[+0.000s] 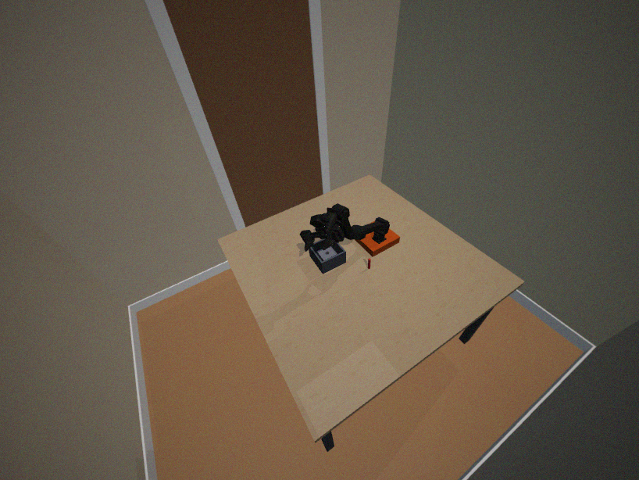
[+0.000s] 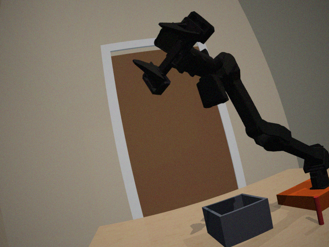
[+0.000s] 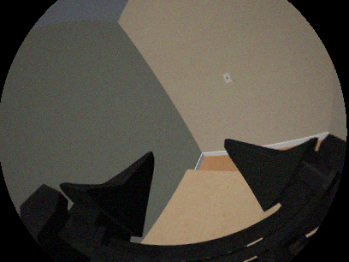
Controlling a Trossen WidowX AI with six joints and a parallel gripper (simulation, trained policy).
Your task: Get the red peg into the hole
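Now: the red peg 380 mm behind my gripper tip, 70 mm to the right of it and 440 mm below it. From my gripper tip the other things lie so: light grey plate 240 mm behind, 270 mm to the right, 440 mm below; dark grey box 240 mm behind, 270 mm to the right, 460 mm below.
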